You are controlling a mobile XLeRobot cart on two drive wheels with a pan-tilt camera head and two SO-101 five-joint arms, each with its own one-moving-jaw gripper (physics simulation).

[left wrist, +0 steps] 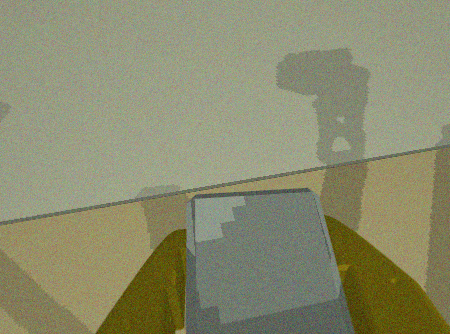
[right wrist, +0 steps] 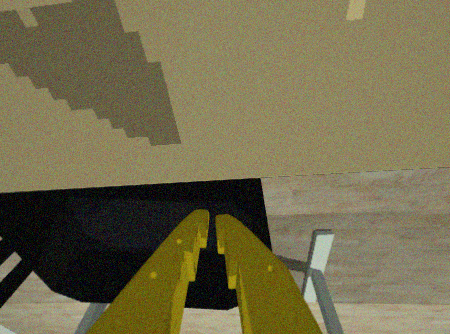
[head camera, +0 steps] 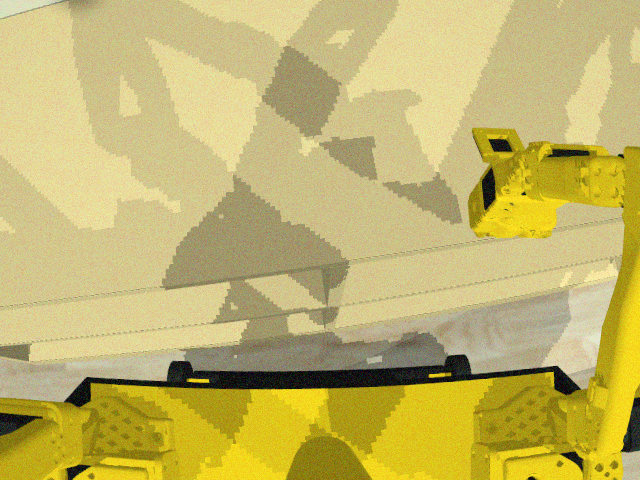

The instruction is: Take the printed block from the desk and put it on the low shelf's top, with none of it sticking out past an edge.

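Seen in the pictures: left hand, its tool point: (left wrist: pixel 192 247); right hand, its tool point: (right wrist: pixel 207 223) (head camera: pixel 483 232); left arm's base, origin of its link: (head camera: pixel 90 475); right arm's base, origin of its link: (head camera: pixel 558 463).
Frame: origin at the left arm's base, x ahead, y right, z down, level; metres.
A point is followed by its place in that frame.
The printed block (left wrist: pixel 265 255) {x 0.288, y 0.004, z -0.250 m} shows in the left wrist view as a wide grey-blue block, with no print visible on the side facing the camera. My left gripper (left wrist: pixel 255 226) is shut on it, with one yellow jaw pressed on each side. The block's lower part runs out of the picture. Behind it lies a tan surface (left wrist: pixel 395 200) {x 0.478, y 0.318, z 0.165 m} (head camera: pixel 206 103) {x 0.344, y 0.047, z 0.165 m}; I cannot tell whether this is the low shelf's top or the desk, nor how high the block is above it. My right gripper (right wrist: pixel 212 215) {x 0.197, y 0.303, z 0.140 m} is shut and empty, tips together, near the tan surface's edge. The block does not show in the head view.
A pale grey-green surface (left wrist: pixel 150 100) {x 0.532, y -0.077, z -0.056 m} lies beyond a thin edge line. The tan furniture's front edge and lower ledges run across the head view, above the yellow cart (head camera: pixel 289 413). A black panel (right wrist: pixel 125 225) and grey metal legs (right wrist: pixel 325 295) {x -0.871, y 0.814, z 0.619 m} show in the right wrist view.
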